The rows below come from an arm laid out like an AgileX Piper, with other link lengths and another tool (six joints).
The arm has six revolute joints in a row. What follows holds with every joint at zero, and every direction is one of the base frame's.
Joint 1 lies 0.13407 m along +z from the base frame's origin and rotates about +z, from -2.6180 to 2.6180 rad.
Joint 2 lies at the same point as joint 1 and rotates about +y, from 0.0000 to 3.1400 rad.
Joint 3 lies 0.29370 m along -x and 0.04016 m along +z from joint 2 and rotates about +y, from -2.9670 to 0.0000 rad.
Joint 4 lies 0.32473 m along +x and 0.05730 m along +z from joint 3 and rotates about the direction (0.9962, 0, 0.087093), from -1.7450 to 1.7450 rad.
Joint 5 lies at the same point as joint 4 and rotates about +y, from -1.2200 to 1.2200 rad.
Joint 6 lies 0.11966 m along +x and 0.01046 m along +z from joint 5 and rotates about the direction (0.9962, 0, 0.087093), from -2.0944 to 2.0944 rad.
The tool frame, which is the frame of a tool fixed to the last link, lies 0.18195 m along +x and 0.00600 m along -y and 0.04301 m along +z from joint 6; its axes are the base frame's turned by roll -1.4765, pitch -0.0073 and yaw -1.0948 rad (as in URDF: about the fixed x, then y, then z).
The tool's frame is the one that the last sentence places.
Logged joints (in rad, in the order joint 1, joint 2, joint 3, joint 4, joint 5, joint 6), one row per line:
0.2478 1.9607 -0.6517 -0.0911 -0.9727 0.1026
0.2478 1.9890 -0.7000 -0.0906 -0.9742 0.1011
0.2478 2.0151 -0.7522 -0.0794 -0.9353 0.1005
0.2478 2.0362 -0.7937 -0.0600 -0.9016 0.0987
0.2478 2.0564 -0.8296 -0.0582 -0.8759 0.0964
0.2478 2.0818 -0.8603 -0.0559 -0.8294 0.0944
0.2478 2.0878 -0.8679 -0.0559 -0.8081 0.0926
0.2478 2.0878 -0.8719 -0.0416 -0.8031 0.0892
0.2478 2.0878 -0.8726 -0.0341 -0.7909 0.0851
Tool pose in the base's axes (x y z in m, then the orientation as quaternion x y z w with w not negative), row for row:
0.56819 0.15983 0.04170 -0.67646 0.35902 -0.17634 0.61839
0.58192 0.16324 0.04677 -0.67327 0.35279 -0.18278 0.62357
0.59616 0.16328 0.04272 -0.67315 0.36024 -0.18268 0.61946
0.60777 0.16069 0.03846 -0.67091 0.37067 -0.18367 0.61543
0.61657 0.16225 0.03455 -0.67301 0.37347 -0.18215 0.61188
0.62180 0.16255 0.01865 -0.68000 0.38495 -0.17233 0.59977
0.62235 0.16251 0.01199 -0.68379 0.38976 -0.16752 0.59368
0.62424 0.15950 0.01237 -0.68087 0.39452 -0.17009 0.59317
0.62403 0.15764 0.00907 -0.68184 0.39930 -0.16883 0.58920
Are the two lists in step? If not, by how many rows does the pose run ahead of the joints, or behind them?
They are in step.
